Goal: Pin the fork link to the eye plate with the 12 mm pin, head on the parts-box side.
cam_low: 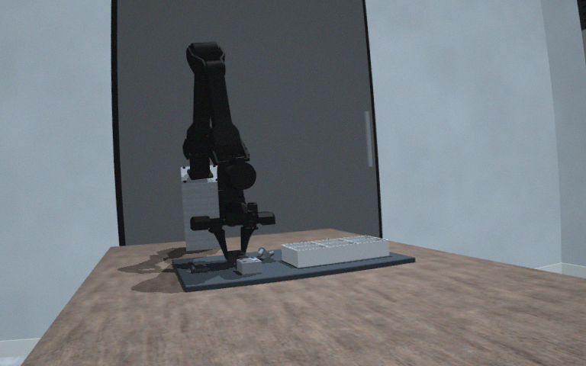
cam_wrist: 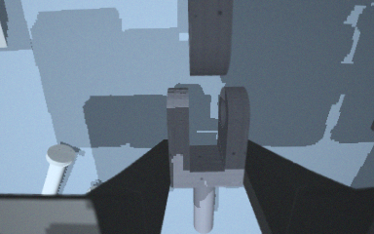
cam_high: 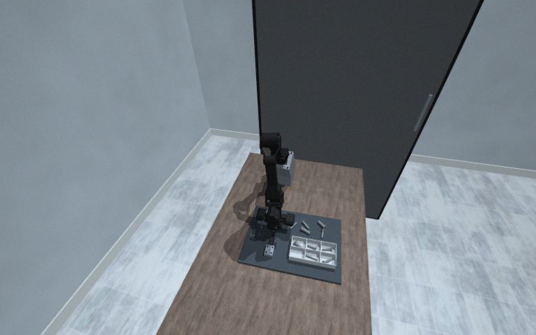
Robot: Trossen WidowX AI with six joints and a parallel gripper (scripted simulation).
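My hand is 6 cm short of the dark eye plate, 1 cm to the left of it and 3 cm above it. From my hand the other things lie so: light grey mounting block: 14 cm ahead, 1 cm to the right, 2 cm below; then dark mat: 6 cm ahead, 9 cm to the left, 5 cm below; then thin dark rod: 6 cm ahead, 10 cm to the right, 4 cm below.
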